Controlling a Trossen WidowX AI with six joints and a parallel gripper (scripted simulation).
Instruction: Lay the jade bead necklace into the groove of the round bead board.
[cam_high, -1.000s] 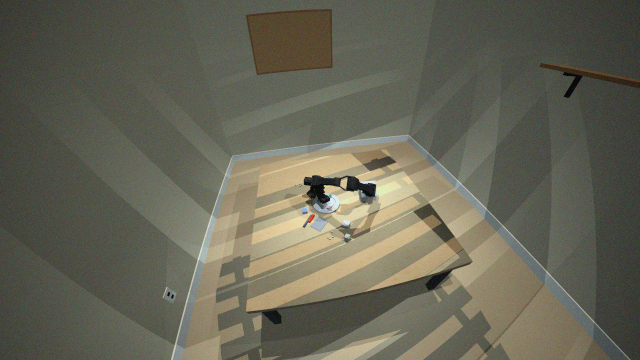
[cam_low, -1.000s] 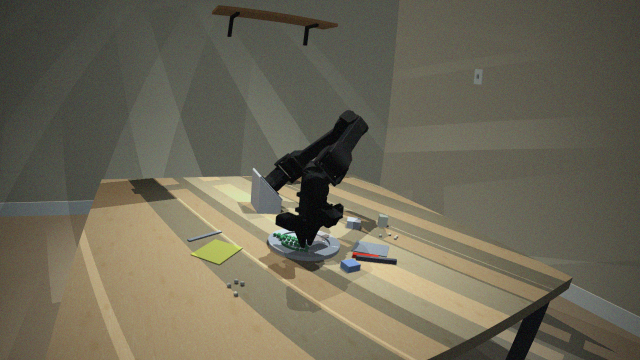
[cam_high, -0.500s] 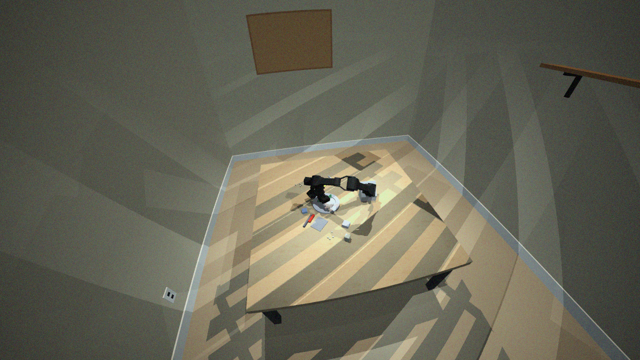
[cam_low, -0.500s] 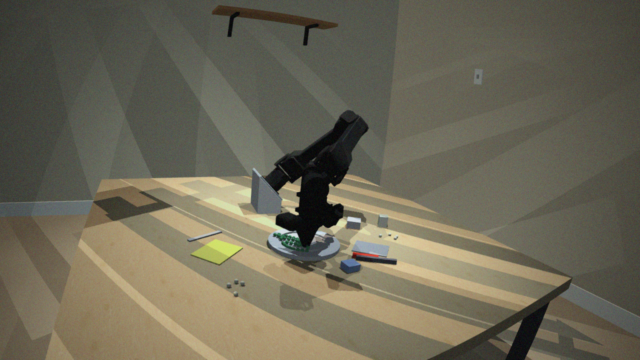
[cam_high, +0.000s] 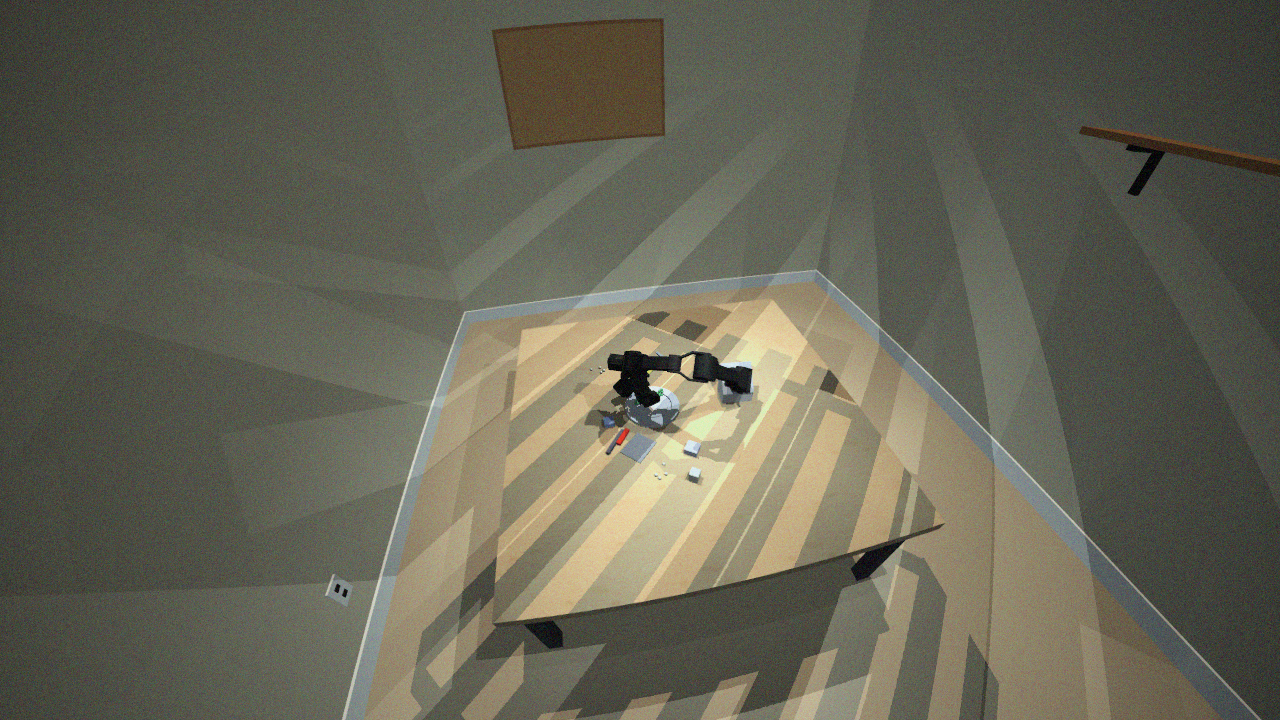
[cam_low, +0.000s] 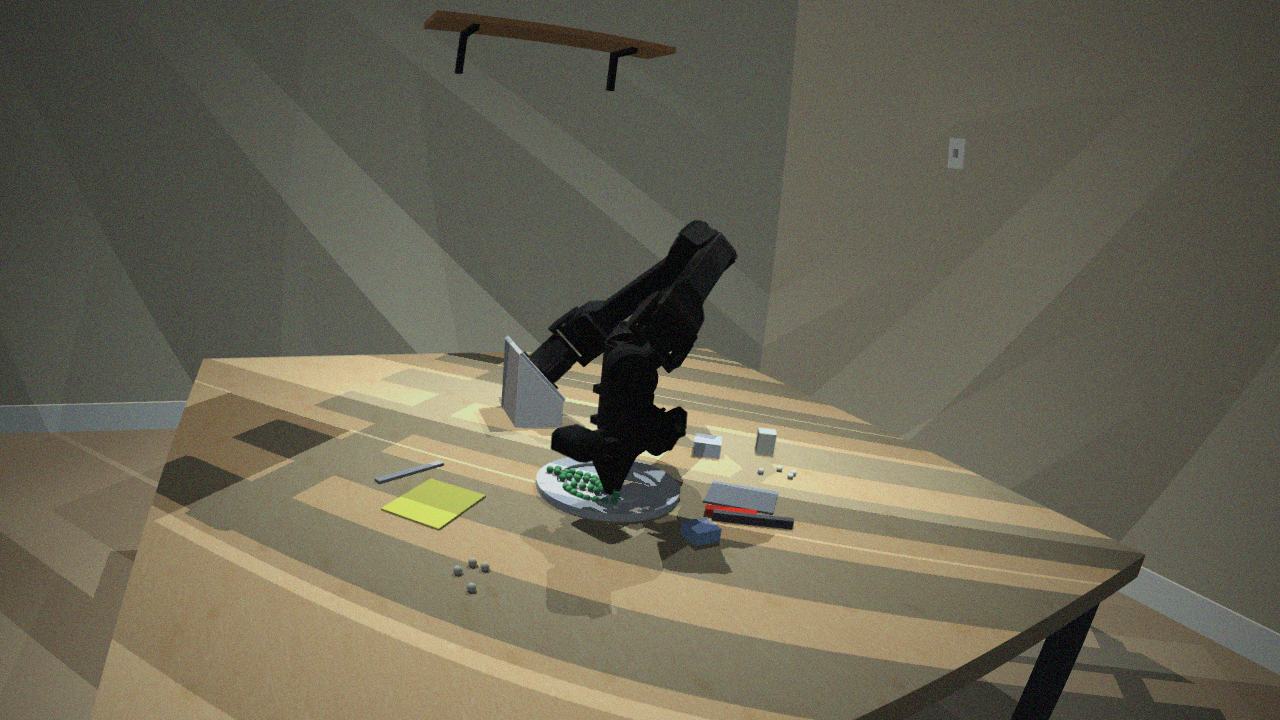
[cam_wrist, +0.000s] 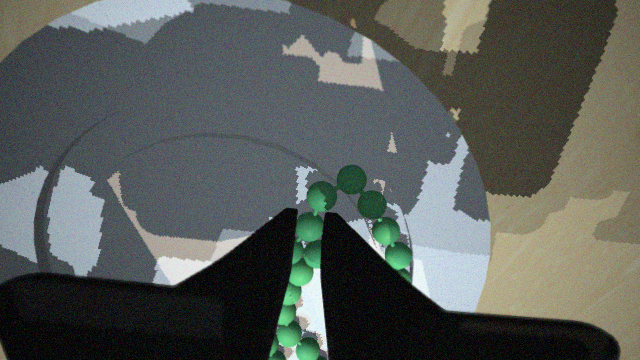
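Now: the round grey bead board 4 cm behind my gripper tip, 2 cm to the left of it and 1 cm below it. The rest, counted from my gripper tip: grey plate: 19 cm to the left, 6 cm ahead, 1 cm below; then blue block: 13 cm ahead, 5 cm to the left, 1 cm below; then red and black pen: 14 cm to the left, 11 cm ahead, 1 cm below.
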